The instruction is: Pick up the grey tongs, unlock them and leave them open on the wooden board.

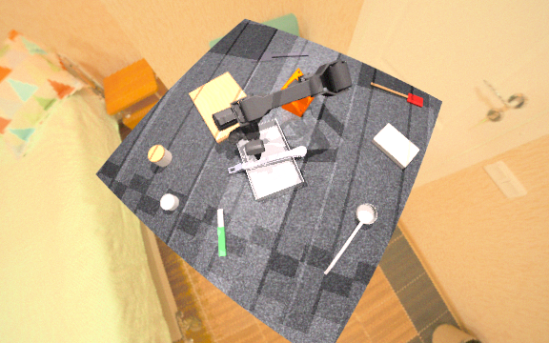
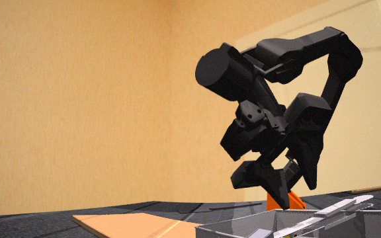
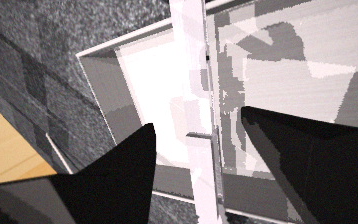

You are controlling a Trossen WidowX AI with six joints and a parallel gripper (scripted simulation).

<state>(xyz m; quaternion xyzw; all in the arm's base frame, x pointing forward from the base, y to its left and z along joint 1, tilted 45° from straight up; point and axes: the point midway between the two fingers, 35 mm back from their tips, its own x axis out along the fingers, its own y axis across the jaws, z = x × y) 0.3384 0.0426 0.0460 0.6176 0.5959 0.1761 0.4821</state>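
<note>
The grey roasting tin is 7 cm below my gripper tip, 3 cm behind it and 1 cm to the left of it. Round my gripper tip: tongs arm 4 cm to the left, 3 cm below, 3 cm behind; then wooden board 35 cm to the right, 13 cm behind, 9 cm below; then white cap 37 cm ahead, 20 cm to the right, 8 cm below.
</note>
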